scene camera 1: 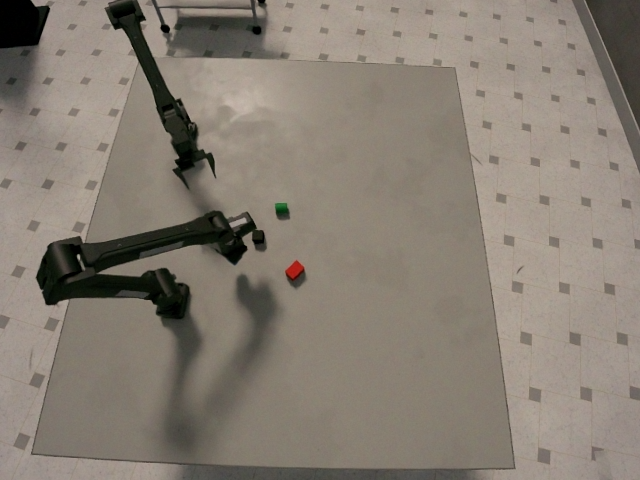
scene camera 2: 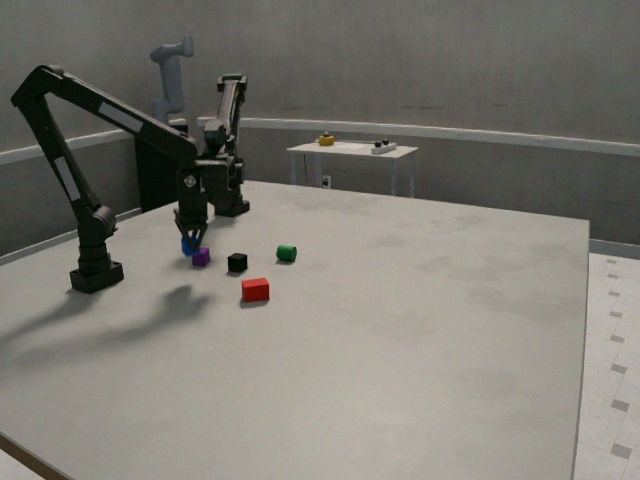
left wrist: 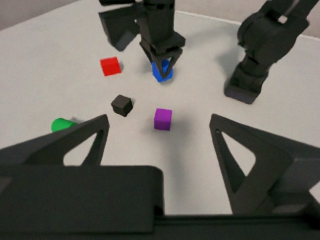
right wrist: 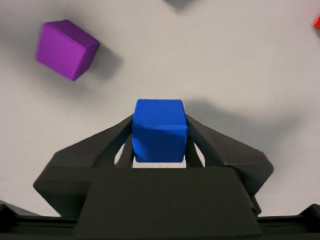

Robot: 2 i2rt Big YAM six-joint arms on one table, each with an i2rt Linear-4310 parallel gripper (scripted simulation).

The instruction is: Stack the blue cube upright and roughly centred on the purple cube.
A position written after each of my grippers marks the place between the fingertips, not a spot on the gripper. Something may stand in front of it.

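Note:
There's a blue cube (right wrist: 159, 128) here, along with a purple cube (right wrist: 65, 47). I can also see my left gripper (left wrist: 159, 119), and my right gripper (scene camera 2: 192, 247), which shows at (right wrist: 159, 119) as well.

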